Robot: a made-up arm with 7 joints. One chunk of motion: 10 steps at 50 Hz.
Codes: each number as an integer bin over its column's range. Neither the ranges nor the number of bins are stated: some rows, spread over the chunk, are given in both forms.
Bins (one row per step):
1: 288 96 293 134 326 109 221
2: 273 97 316 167 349 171 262
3: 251 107 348 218 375 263 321
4: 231 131 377 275 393 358 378
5: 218 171 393 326 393 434 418
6: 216 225 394 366 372 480 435
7: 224 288 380 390 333 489 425
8: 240 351 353 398 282 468 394
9: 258 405 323 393 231 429 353
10: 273 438 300 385 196 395 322
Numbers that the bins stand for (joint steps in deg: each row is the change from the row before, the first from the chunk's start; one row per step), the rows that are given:
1: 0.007 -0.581 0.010 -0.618 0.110 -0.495 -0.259
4: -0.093 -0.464 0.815 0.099 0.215 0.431 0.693
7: -0.105 0.058 0.844 0.684 0.121 0.918 0.978
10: -0.019 0.557 0.077 0.659 -0.093 0.569 0.353
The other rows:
2: -0.019 -0.577 0.230 -0.450 0.146 -0.264 -0.011
3: -0.058 -0.544 0.537 -0.191 0.187 0.078 0.347
5: -0.116 -0.331 0.968 0.359 0.215 0.714 0.936
6: -0.120 -0.151 0.978 0.562 0.182 0.885 1.039
8: -0.077 0.268 0.585 0.725 0.041 0.840 0.790
9: -0.046 0.447 0.297 0.700 -0.038 0.695 0.541

